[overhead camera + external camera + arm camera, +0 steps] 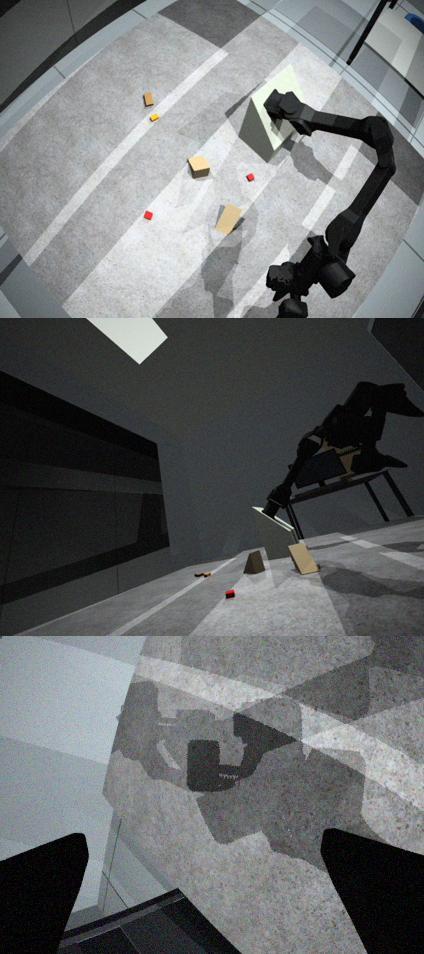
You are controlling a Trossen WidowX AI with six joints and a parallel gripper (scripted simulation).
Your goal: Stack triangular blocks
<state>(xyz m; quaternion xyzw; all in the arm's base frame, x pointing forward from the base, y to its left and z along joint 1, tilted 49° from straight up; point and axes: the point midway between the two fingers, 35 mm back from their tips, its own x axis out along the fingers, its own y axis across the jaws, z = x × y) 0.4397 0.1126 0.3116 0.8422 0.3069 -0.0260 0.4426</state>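
My gripper tip is 33 cm past the red cube, 26 cm to the left of it and 20 cm above it. Round my gripper tip: yellow block: 32 cm behind, 60 cm to the right, 20 cm below.
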